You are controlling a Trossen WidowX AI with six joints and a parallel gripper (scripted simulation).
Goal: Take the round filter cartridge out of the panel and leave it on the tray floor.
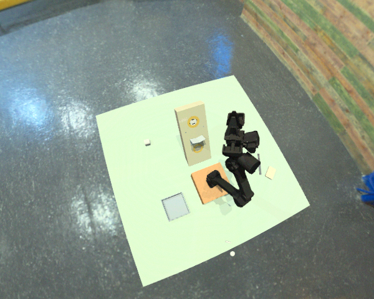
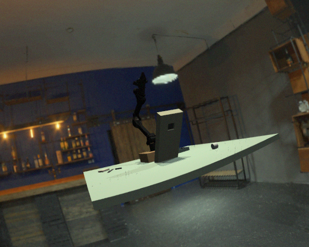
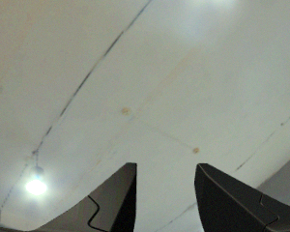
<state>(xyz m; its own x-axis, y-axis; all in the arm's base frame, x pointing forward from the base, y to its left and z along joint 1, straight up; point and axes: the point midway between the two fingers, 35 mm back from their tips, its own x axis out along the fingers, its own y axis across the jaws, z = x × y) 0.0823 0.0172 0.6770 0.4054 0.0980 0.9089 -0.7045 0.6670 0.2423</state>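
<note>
Right now the round filter cartridge is 280 mm ahead of my gripper tip, 60 mm to the right of it and 530 mm below it. The rest, counted from my gripper tip: small tan plate: 240 mm behind, 470 mm to the right, 780 mm below; small white cylinder: 390 mm ahead, 250 mm to the left, 770 mm below; grey tray: 120 mm behind, 270 mm to the left, 780 mm below.
</note>
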